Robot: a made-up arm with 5 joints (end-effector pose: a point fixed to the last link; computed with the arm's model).
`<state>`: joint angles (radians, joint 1 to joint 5).
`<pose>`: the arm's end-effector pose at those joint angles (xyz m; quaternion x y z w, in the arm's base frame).
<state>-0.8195 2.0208 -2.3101 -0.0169 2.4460</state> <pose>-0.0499 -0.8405 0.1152 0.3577 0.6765 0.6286 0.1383</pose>
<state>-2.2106 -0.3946 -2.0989 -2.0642 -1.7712</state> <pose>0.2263 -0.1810 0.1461 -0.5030 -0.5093 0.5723 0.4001</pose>
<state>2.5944 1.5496 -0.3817 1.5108 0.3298</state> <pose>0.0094 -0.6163 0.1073 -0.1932 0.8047 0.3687 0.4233</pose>
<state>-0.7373 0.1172 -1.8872 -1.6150 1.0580</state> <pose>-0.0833 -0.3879 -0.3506 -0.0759 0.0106 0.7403 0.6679</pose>
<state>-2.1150 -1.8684 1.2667 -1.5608 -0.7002</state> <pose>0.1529 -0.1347 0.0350 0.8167 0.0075 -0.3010 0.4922</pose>
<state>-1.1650 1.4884 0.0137 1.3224 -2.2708</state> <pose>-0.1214 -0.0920 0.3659 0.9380 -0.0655 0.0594 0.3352</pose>
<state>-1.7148 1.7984 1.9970 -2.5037 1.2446</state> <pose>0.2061 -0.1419 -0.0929 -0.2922 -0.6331 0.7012 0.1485</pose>
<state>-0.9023 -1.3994 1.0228 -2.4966 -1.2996</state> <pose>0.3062 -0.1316 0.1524 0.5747 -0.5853 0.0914 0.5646</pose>
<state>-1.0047 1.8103 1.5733 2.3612 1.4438</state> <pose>0.2059 -0.5026 0.1026 -0.7190 -0.5151 0.1301 0.4482</pose>
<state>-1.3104 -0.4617 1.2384 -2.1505 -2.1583</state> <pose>0.1267 -0.1491 -0.2632 0.3124 -0.1030 0.3292 0.8851</pose>
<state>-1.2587 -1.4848 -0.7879 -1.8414 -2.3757</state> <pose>0.0931 -0.5465 0.2271 -0.6978 -0.2708 -0.0808 0.6582</pose>
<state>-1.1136 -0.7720 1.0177 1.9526 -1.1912</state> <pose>0.2846 -0.3378 0.3864 0.5141 -0.8478 -0.1137 0.0631</pose>
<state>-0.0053 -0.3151 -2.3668 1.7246 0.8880</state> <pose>0.0232 -0.2649 0.1944 -0.7185 0.6595 0.1069 0.1935</pose>
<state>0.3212 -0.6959 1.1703 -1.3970 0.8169</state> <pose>-0.2985 -0.4192 0.1780 0.6060 0.4135 0.6143 0.2904</pose>
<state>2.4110 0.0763 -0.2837 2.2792 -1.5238</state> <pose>0.2687 -0.0187 -0.1670 0.5919 -0.1584 -0.4484 0.6508</pose>
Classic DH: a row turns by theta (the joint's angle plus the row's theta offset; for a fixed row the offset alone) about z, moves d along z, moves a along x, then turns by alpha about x. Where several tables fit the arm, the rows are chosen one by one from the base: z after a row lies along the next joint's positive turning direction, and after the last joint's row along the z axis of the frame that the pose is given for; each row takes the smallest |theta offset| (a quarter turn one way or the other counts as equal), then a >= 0, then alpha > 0; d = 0 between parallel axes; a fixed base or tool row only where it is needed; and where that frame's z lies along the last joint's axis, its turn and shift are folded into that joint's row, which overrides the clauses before.
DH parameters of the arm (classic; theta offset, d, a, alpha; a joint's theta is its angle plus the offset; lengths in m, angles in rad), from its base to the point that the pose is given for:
base (fixed): 0 0.032 0 1.5708
joint 1: 1.5708 0.332 0.068 -1.5708
joint 2: 0 -0.012 -0.078 -1.5708
joint 3: -1.5708 0.065 0.128 1.5708
joint 4: -1.5708 -0.096 0.011 1.5708
joint 5: 0 -0.062 0.018 1.5708
tool (fixed): 1.5708 -0.308 0 0

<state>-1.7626 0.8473 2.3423 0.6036 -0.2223</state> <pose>0.1946 -0.1463 -0.0377 0.5639 -0.6488 -0.0858 0.5038</pose>
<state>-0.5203 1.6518 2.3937 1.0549 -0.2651</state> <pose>0.0476 -0.0996 -0.0140 0.6785 -0.4323 0.4977 0.3241</pose>
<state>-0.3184 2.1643 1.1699 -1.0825 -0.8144</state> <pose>0.0240 -0.4174 0.2908 -0.6741 0.6840 0.1484 0.2362</pose>
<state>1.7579 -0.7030 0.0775 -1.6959 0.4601</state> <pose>0.1683 -0.1797 -0.1712 -0.3281 -0.4548 0.7748 0.2919</pose>
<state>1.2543 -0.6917 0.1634 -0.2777 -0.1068</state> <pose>0.0702 -0.1776 -0.1913 0.1462 -0.5359 0.3017 0.7749</pose>
